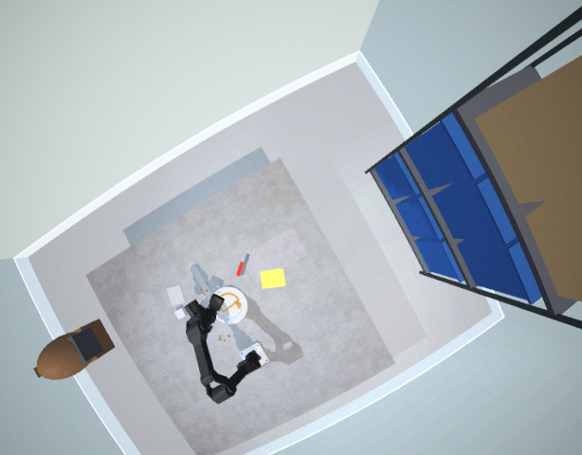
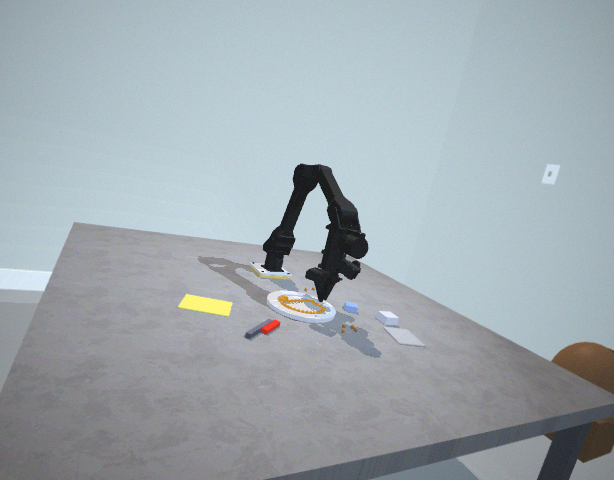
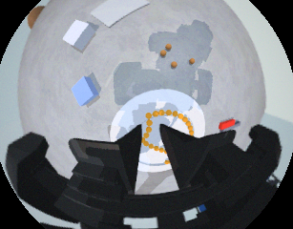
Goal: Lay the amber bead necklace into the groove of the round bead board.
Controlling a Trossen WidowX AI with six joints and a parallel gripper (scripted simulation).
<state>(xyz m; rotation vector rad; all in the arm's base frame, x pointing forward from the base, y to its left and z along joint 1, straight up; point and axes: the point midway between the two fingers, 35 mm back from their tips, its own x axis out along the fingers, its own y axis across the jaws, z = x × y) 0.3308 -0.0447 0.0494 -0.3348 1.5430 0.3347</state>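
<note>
The round white bead board is 40 mm to the right of my gripper tip, 30 mm behind it and 20 mm below it. Round my gripper tip: white block: 190 mm to the left, 100 mm ahead, 20 mm below; blue block: 120 mm to the left, 20 mm below; grey sheet: 190 mm ahead, 150 mm to the left, 30 mm below.
</note>
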